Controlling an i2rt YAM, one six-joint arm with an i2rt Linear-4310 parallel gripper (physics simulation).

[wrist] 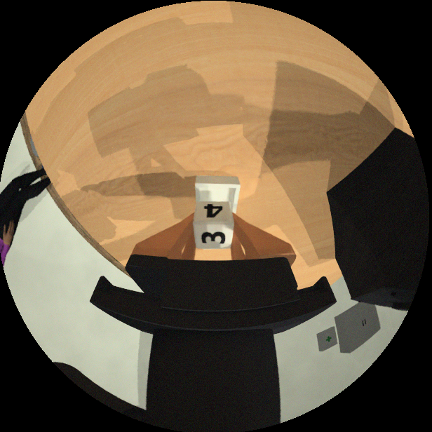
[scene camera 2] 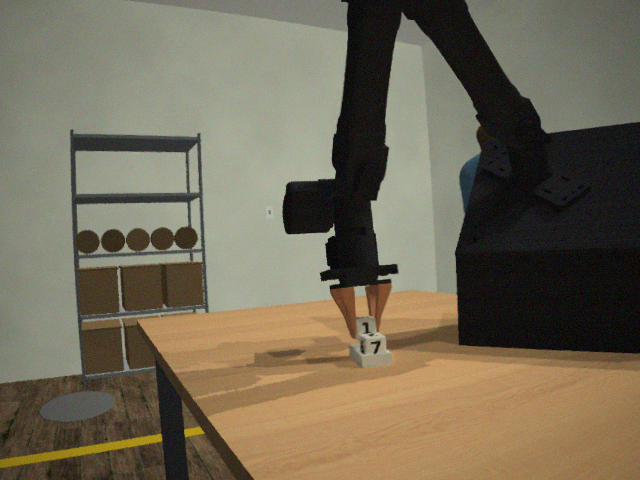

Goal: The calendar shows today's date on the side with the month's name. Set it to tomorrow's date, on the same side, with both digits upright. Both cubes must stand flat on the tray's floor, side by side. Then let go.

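Frame: origin at the arm's base, x ahead, y left, z up, level; centimetres.
Seen in the pictures: gripper, fingertip midpoint: [scene camera 2: 364, 336]; arm's base, link origin: [scene camera 2: 532, 178].
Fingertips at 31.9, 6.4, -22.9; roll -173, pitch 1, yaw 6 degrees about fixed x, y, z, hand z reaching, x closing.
Offsets run from my fingertips to a thing's top centre, as dx, dy, dz. "pt": to the spot under its first point. Level surfaces: height alone.
My gripper [scene camera 2: 367, 331] [wrist: 212, 217] is shut on a white number cube @[+0.1, -0.4, +2.9] [scene camera 2: 366, 324] [wrist: 213, 237]. Its "1" face shows upright in the scene view; its "4" and "3" faces show sideways in the wrist view. The small white tray @[pt -0.4, +4.6, -2.4] [scene camera 2: 375, 360] [wrist: 217, 180] stands on the table. The second cube @[-0.5, +2.7, +0.8] [scene camera 2: 375, 346], with an upright "7", sits in the tray, in front of and lower than the held cube. The wrist view shows the tray's far part bare; the held cube covers the near part, and the "7" cube does not show there. The held cube's underside is hidden.
The wooden table @[dz -3.3] [scene camera 2: 320, 413] [wrist: 165, 45] has its edge at the left. A large black block [scene camera 2: 547, 299] [wrist: 380, 220] stands to the right. A shelf rack [scene camera 2: 136, 142] stands by the wall. A person's dark legs [wrist: 20, 187] show beyond the table edge.
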